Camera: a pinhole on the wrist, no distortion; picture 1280 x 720 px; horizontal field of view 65.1 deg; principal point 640.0 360.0 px. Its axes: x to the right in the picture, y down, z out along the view. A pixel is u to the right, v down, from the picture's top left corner.
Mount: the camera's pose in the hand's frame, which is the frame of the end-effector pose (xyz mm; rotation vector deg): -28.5 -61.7 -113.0 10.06 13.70 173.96
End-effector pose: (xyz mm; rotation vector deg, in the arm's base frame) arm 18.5 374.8 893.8 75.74 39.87 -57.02
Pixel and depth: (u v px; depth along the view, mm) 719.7 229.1 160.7
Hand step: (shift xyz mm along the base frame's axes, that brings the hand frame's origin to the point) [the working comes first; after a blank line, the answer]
In the camera's frame: 12.8 -21.0 160.7

-27.8 -37.4 16.9
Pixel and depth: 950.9 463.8 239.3
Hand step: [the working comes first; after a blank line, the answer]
In the camera's frame: 74.2 24.8 239.3

-87.1 -115.2 66.7
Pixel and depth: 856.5 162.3 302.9
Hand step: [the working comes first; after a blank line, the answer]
In the camera's frame: 65.4 -59.7 302.9

-1.0 -170.1 95.4
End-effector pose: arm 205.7 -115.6 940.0 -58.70 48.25 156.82
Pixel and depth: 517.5 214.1 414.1
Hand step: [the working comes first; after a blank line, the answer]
In the camera's frame: -50.6 -60.3 414.1

-234.7 94.1 149.5
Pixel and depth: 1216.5 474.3 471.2
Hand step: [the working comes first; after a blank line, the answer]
In the camera's frame: 270.9 53.7 471.2

-31.4 242.9 386.6
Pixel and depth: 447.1 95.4 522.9
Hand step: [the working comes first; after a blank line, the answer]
In the camera's frame: -100.6 -138.0 522.9

-363.2 60.7 201.8
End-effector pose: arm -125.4 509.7 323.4 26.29 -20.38 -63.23
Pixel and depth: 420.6 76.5 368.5
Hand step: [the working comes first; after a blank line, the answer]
In the camera's frame: -80.6 -104.2 368.5

0.7 -101.6 241.2
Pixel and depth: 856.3 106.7 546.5
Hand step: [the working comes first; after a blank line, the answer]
In the camera's frame: 117.9 -138.1 546.5

-102.4 51.2 436.8
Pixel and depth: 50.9 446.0 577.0
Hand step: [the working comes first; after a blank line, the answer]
In the camera's frame: -339.0 49.5 577.0

-100.0 -436.0 350.2
